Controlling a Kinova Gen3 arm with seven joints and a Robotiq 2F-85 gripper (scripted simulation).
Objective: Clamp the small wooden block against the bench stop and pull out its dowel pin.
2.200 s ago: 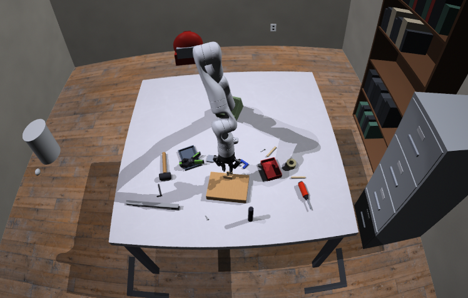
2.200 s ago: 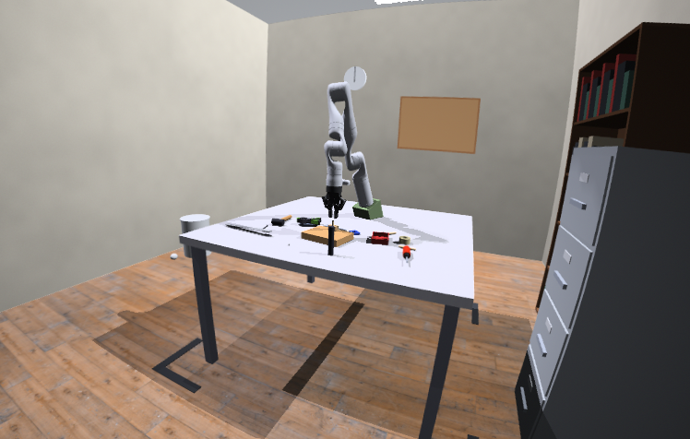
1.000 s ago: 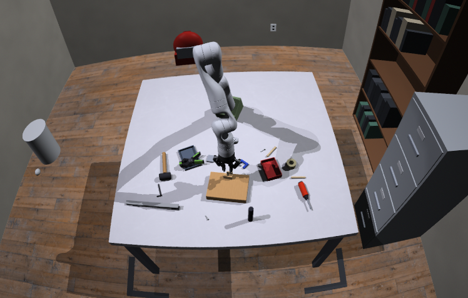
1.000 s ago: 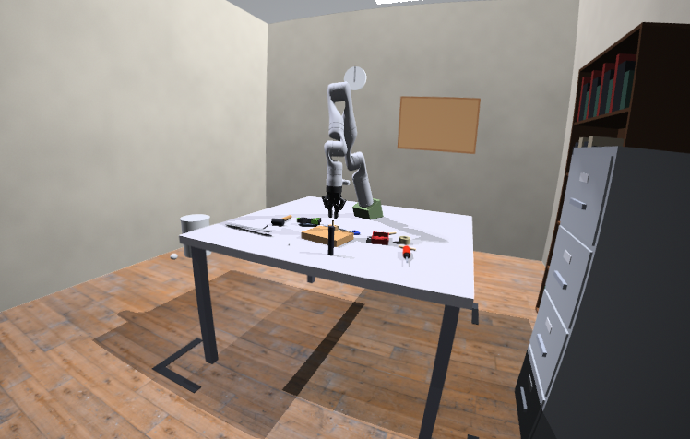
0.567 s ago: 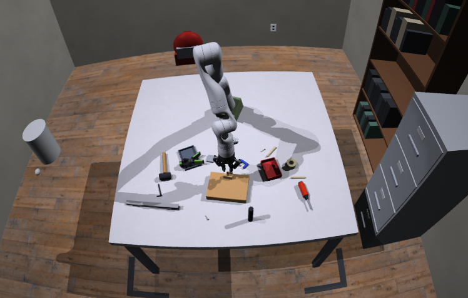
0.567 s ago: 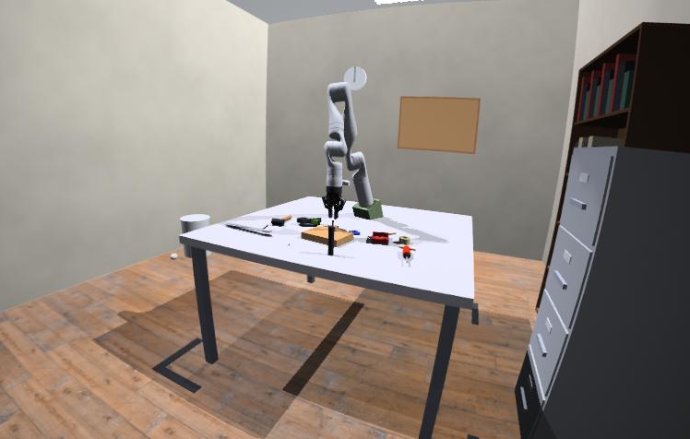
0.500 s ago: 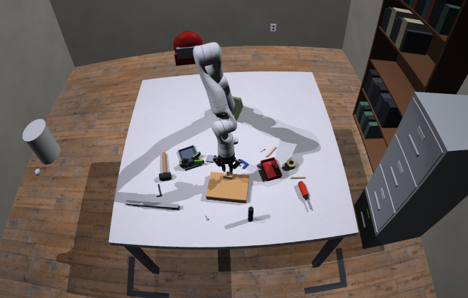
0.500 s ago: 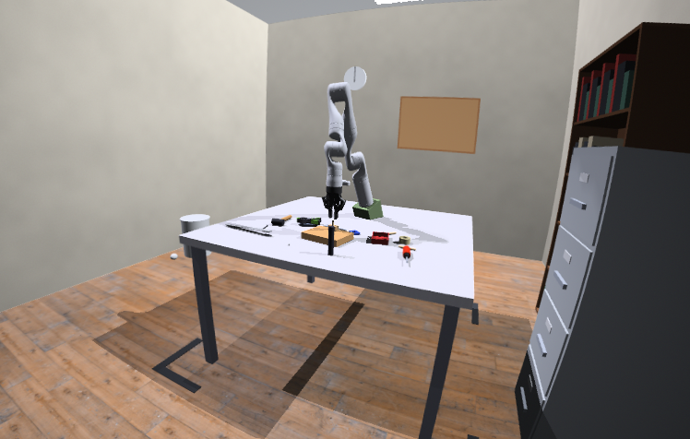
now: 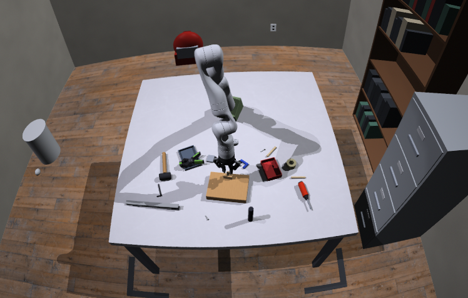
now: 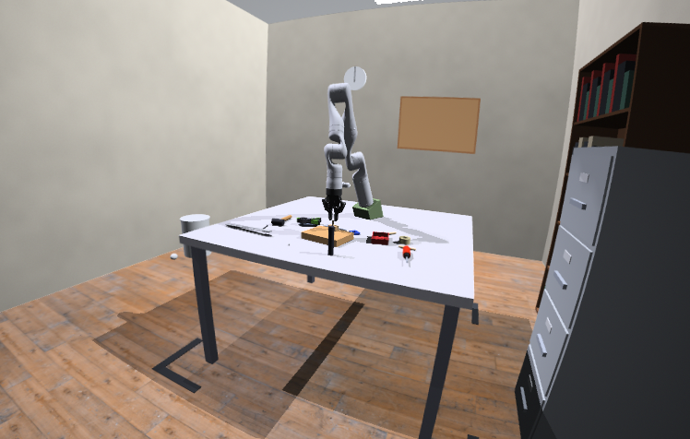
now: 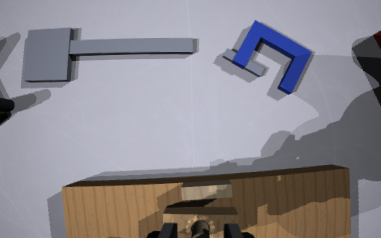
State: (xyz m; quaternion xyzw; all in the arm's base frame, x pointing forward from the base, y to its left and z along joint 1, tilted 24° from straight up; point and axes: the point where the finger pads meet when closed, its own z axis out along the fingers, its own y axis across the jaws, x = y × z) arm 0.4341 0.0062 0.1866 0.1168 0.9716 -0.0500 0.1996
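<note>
The round dowel pin lies 40 mm below my hand. Also, from my hand: grey t-shaped tool (140 mm behind, 90 mm below, 50 mm to the right); wooden bench board (70 mm below, 50 mm ahead); wooden block (60 mm below).
</note>
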